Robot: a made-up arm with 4 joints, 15 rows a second.
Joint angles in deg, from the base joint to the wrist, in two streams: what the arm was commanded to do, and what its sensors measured. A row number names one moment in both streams.
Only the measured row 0 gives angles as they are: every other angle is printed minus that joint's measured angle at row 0.
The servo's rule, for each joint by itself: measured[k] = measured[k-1] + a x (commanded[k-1-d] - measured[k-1]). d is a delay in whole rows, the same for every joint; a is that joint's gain. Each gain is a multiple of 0.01, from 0.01 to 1. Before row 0 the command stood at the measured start. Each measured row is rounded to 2 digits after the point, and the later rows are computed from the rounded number. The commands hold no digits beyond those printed.
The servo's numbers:
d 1
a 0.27 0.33 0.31 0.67
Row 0, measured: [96.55, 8.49, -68.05, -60.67]
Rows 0 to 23, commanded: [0.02, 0.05, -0.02, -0.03]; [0.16, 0.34, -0.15, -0.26]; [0.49, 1.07, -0.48, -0.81]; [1.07, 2.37, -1.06, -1.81]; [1.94, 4.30, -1.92, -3.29]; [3.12, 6.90, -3.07, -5.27]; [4.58, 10.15, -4.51, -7.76]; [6.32, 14.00, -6.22, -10.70]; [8.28, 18.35, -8.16, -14.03]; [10.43, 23.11, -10.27, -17.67]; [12.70, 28.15, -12.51, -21.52]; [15.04, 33.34, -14.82, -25.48]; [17.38, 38.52, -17.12, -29.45]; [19.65, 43.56, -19.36, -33.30]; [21.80, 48.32, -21.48, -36.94]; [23.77, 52.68, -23.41, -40.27]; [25.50, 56.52, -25.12, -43.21]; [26.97, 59.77, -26.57, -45.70]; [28.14, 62.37, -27.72, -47.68]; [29.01, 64.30, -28.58, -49.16]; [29.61, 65.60, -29.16, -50.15]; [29.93, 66.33, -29.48, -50.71]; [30.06, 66.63, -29.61, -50.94]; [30.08, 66.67, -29.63, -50.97]
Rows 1 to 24, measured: [0.00, 0.00, 0.00, 0.00]; [0.01, 0.02, -0.01, -0.02]; [0.05, 0.13, -0.05, -0.18]; [0.17, 0.44, -0.18, -0.60]; [0.41, 1.08, -0.45, -1.41]; [0.82, 2.14, -0.91, -2.67]; [1.44, 3.71, -1.58, -4.41]; [2.29, 5.84, -2.49, -6.65]; [3.38, 8.53, -3.65, -9.36]; [4.70, 11.77, -5.05, -12.49]; [6.25, 15.51, -6.67, -15.96]; [7.99, 19.68, -8.48, -19.69]; [9.89, 24.19, -10.45, -23.57]; [11.91, 28.92, -12.52, -27.51]; [14.00, 33.75, -14.64, -31.39]; [16.11, 38.56, -16.76, -35.11]; [18.18, 43.22, -18.82, -38.57]; [20.16, 47.61, -20.77, -41.68]; [22.00, 51.62, -22.57, -44.37]; [23.66, 55.17, -24.17, -46.59]; [25.10, 58.18, -25.54, -48.31]; [26.32, 60.63, -26.66, -49.54]; [27.29, 62.51, -27.53, -50.32]; [28.04, 63.87, -28.17, -50.74]
